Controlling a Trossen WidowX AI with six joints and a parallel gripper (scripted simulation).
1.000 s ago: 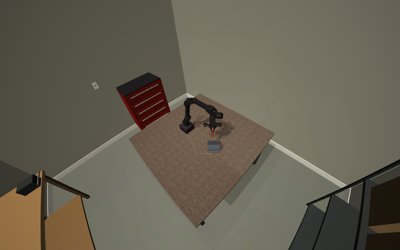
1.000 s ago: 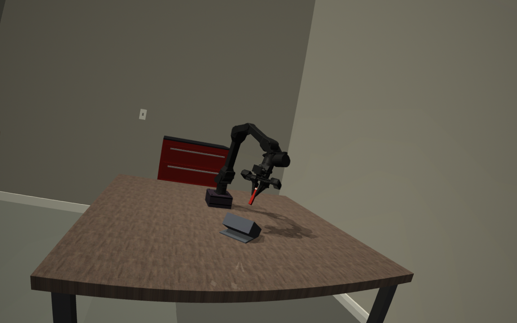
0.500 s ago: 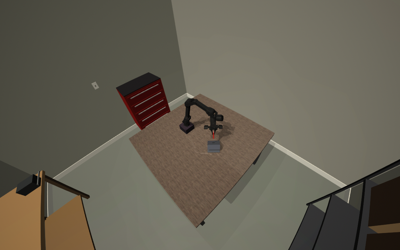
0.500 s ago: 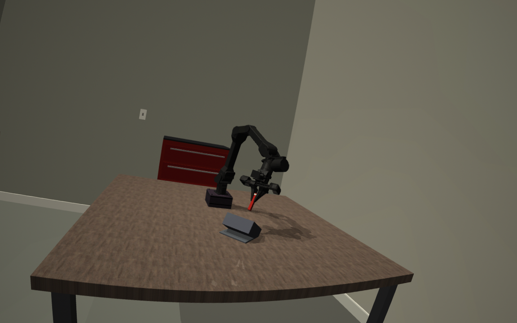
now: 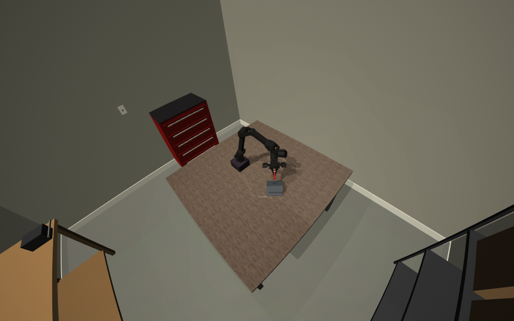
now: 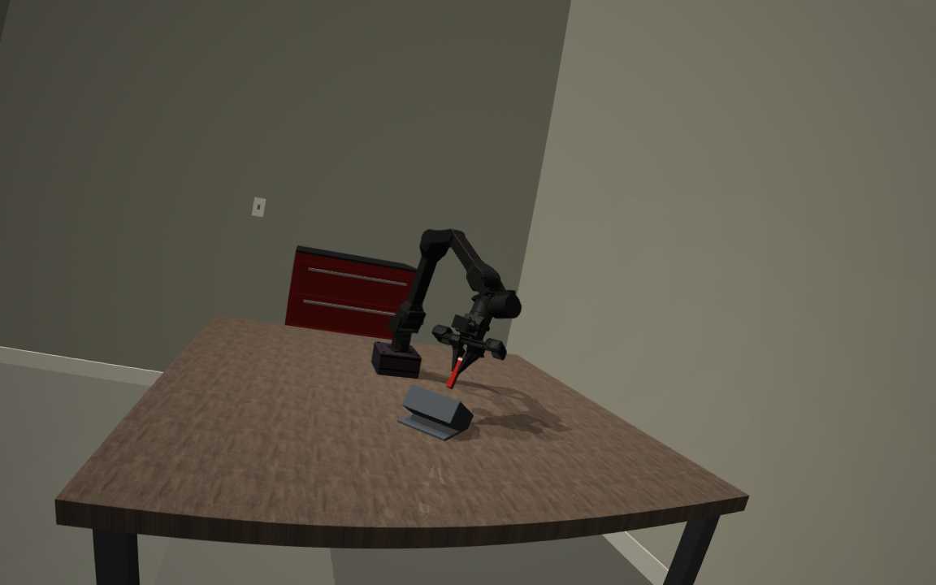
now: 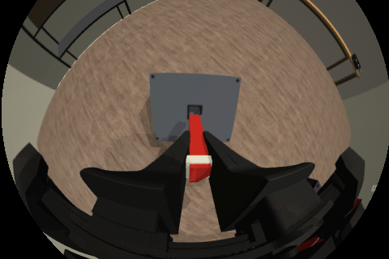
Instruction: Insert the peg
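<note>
Right now the grey sloped panel is 20 mm ahead of my gripper tip, 40 mm to the right of it and 90 mm below it. Also, from my gripper tip: red peg 10 mm behind, 10 mm to the left, 10 mm above.
</note>
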